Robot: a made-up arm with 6 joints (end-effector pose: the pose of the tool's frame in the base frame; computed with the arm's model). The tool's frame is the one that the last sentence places. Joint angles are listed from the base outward.
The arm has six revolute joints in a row. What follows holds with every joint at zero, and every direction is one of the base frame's. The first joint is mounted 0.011 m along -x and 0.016 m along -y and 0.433 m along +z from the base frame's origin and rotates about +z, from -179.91 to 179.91 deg. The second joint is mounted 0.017 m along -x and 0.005 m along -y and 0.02 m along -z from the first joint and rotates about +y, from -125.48 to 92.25 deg. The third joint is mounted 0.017 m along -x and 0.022 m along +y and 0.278 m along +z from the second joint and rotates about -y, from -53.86 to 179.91 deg. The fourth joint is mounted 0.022 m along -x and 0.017 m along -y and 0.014 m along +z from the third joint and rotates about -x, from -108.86 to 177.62 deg. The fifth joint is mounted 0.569 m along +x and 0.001 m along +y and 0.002 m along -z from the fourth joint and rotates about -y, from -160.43 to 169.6 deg. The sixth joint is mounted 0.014 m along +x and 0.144 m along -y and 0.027 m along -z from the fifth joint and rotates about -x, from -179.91 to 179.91 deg. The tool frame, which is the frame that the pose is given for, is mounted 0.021 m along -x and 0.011 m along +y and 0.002 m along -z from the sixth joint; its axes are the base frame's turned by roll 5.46, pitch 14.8 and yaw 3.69 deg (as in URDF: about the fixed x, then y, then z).
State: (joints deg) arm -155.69 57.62 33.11 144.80 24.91 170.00
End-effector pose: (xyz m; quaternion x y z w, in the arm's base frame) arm -0.6620 -0.4297 0.4627 0.5690 -0.3108 -0.7398 0.1799
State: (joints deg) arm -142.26 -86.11 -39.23 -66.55 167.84 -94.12
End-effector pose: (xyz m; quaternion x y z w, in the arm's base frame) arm -0.1840 -0.0646 0.7455 -0.8946 -0.2307 0.3335 0.1878
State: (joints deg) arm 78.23 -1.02 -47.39 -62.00 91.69 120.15
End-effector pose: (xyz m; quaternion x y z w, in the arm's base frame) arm 0.1072 0.2398 0.1844 -0.5777 -0.0646 -0.1112 0.8061
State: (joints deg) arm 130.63 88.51 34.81 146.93 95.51 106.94
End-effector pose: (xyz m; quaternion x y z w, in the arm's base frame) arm -0.5500 0.4261 0.0250 -0.5153 0.7268 -0.2445 0.3827
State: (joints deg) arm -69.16 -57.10 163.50 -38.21 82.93 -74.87
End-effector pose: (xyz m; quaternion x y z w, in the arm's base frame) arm -0.3691 0.6386 0.2443 0.5515 -0.1003 -0.7623 0.3237
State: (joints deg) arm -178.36 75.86 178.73 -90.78 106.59 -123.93
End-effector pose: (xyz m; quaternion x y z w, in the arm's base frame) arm -0.2634 -0.0292 1.0780 -0.4073 -0.0649 0.6921 0.5923
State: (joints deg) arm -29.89 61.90 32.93 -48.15 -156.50 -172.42
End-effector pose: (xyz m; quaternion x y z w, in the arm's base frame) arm 0.4973 -0.4456 0.2206 -0.1770 -0.3255 0.8190 0.4382
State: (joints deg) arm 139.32 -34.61 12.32 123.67 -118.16 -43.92
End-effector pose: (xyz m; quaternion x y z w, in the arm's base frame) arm -0.1340 -0.0233 1.1010 0.1155 0.1398 0.0914 0.9792
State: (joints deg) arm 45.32 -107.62 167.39 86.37 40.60 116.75
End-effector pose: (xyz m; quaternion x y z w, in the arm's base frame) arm -0.0272 -0.0939 -0.2362 0.6254 0.6034 -0.4931 0.0401
